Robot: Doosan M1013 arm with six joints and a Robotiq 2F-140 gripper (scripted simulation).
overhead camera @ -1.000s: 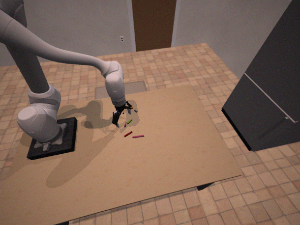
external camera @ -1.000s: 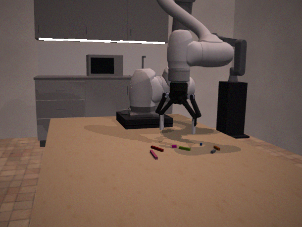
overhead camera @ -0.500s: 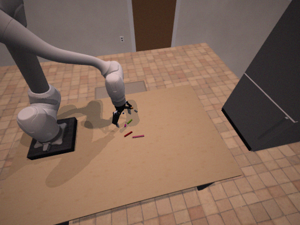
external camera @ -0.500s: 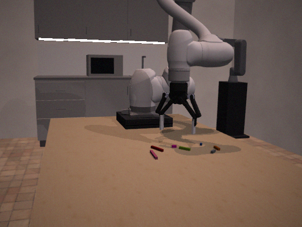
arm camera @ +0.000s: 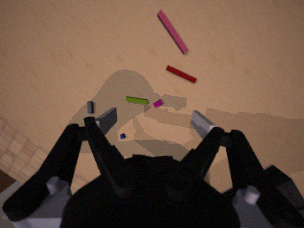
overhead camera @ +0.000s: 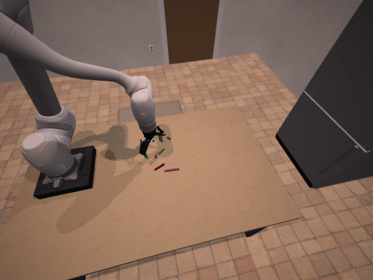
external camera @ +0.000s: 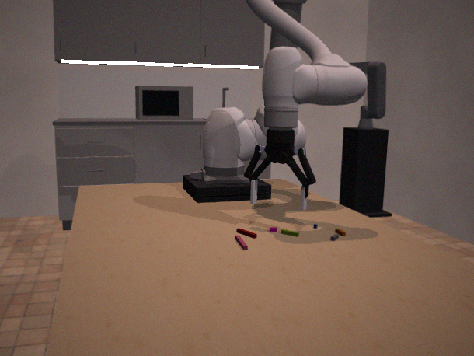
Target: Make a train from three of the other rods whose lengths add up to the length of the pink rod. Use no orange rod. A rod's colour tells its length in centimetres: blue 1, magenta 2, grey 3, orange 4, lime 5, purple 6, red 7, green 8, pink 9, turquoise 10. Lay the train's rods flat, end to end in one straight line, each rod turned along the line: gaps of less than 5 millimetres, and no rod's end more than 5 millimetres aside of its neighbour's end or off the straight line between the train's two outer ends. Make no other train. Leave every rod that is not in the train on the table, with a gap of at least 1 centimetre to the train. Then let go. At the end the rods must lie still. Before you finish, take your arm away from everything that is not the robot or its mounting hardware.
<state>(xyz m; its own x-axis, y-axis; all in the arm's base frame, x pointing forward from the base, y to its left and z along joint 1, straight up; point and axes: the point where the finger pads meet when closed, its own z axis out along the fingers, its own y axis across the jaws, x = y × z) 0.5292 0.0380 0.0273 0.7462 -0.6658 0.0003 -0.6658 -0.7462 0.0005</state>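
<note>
The blue rod lies 120 mm to the left of my hand, 70 mm below it and 10 mm behind it. Also, from my hand: magenta rod: 70 mm below, 10 mm to the right; lime rod: 70 mm below, 40 mm ahead, 20 mm to the left; red rod: 90 mm to the right, 70 mm below, 20 mm ahead.
</note>
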